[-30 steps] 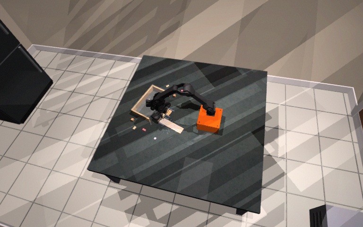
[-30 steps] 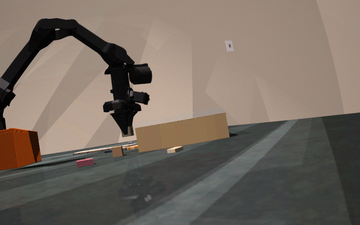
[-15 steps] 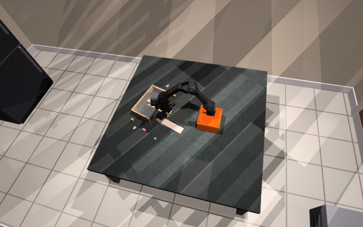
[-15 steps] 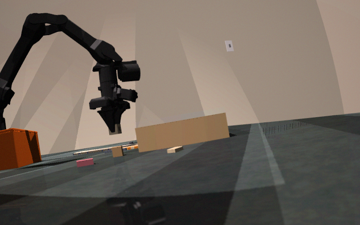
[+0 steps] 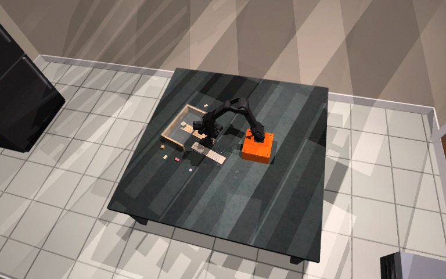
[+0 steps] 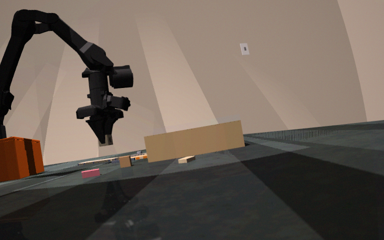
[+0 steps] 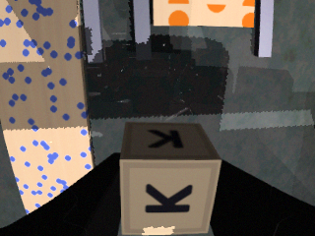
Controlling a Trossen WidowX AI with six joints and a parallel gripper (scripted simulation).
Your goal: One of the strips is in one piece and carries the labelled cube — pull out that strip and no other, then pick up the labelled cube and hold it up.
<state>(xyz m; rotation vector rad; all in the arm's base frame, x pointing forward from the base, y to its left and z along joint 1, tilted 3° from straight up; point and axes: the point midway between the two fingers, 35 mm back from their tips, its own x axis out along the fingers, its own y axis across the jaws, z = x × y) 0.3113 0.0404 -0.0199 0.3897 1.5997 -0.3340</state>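
The orange-dotted strip is 10 cm ahead of my gripper tip, 7 cm to the right of it and 5 cm below it.
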